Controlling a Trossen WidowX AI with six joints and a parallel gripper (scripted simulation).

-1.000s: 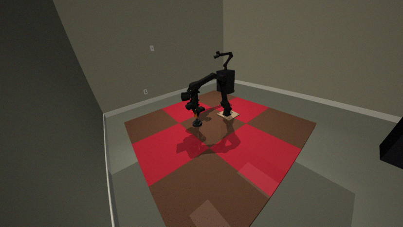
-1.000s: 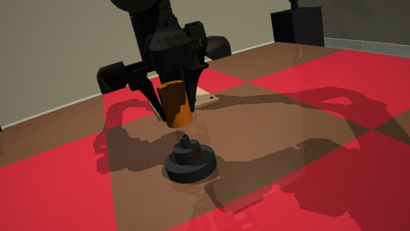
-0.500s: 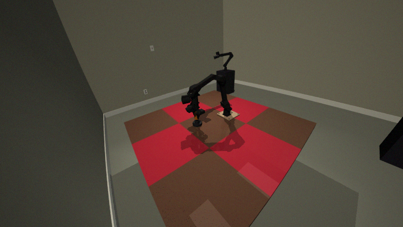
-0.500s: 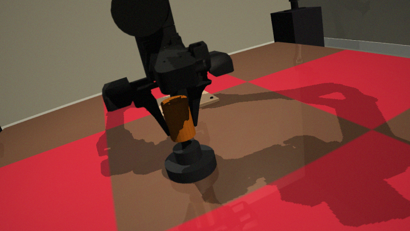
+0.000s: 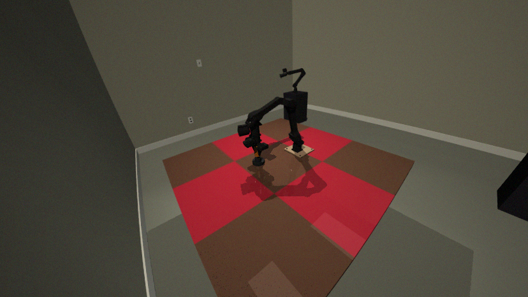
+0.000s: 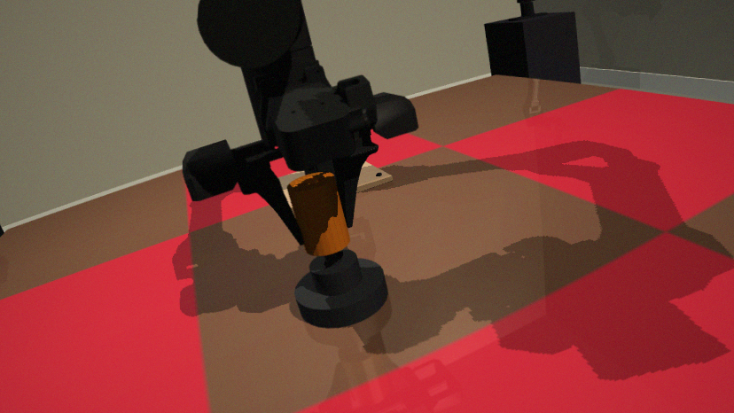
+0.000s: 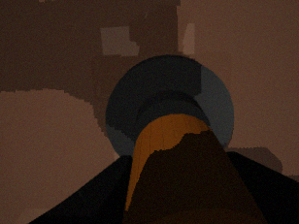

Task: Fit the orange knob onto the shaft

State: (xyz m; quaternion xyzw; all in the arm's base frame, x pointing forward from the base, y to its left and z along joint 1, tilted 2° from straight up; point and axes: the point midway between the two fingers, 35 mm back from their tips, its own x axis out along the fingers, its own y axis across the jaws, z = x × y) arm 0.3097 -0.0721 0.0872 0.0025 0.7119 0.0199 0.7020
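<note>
Now: the orange knob 2 cm above my gripper tip. Round my gripper tip: dark round pedestal (4 cm below).
</note>
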